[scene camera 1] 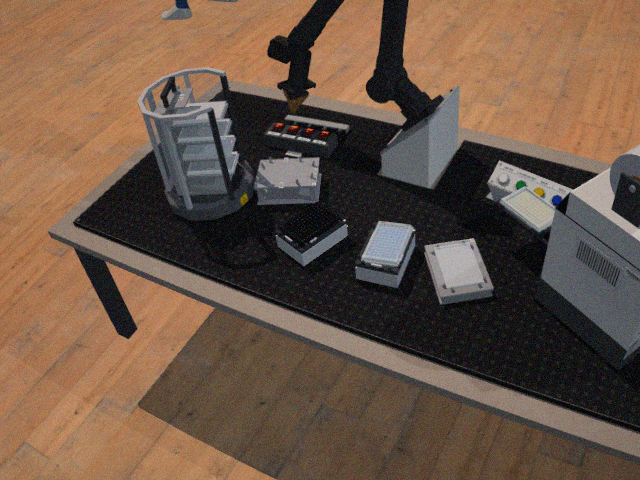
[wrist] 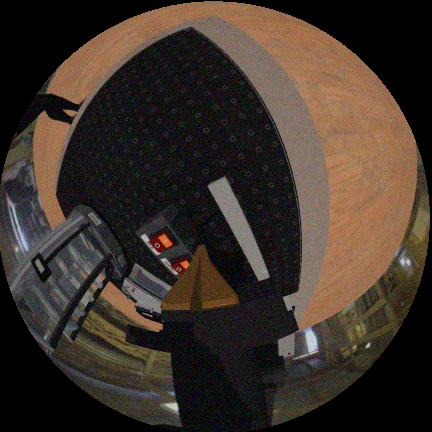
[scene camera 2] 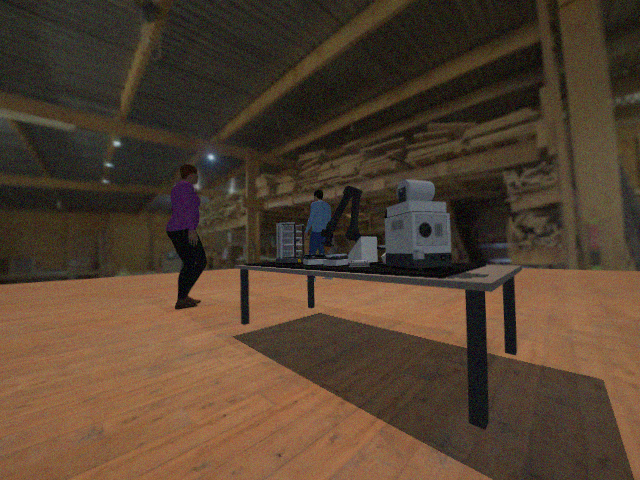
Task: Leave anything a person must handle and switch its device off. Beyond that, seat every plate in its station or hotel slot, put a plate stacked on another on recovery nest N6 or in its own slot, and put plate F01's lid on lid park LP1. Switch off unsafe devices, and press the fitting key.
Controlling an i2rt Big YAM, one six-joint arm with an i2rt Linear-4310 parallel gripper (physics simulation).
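Observation:
My gripper is shut and empty, tips down, above the back of the switch box. The box has several red rocker switches with orange lit parts; two switches show in the wrist view, one rocker whole and one rocker partly behind the fingers. A plate hotel stands at the left. A black plate sits on a station. A pale blue plate lies on another station. A cream plate lies tilted against the key panel, which has white, green, yellow and blue keys.
A clear-topped grey nest stands beside the hotel. A pale square station is at the front. A large white device stands at the right. A light bar lies behind the switches. Two people stand near the table.

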